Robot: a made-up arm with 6 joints. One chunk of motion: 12 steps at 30 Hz.
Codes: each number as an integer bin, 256 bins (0 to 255) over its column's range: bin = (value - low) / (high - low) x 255, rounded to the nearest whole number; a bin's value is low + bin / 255 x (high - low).
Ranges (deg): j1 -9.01..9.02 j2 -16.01..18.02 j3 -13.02..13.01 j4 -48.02..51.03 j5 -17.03..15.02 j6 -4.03..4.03
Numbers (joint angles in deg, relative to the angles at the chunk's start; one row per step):
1: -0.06 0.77 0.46 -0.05 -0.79 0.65
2: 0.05 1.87 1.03 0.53 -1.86 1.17
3: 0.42 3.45 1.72 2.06 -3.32 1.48
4: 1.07 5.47 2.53 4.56 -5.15 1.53
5: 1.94 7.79 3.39 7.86 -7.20 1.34
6: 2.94 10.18 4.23 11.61 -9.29 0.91
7: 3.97 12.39 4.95 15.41 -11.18 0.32
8: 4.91 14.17 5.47 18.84 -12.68 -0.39
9: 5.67 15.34 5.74 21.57 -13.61 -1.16
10: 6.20 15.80 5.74 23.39 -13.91 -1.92
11: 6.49 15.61 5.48 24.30 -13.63 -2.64
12: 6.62 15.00 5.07 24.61 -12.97 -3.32
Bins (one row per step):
1: 127 126 132 123 129 148
2: 128 134 138 125 121 165
3: 133 146 144 129 109 174
4: 143 161 152 135 95 176
5: 155 178 161 144 78 170
6: 169 196 169 154 62 156
7: 184 213 176 163 47 138
8: 197 226 181 172 35 115
9: 208 235 184 179 27 91
10: 215 238 184 184 25 67
11: 219 237 181 186 27 44
12: 221 232 177 187 32 22

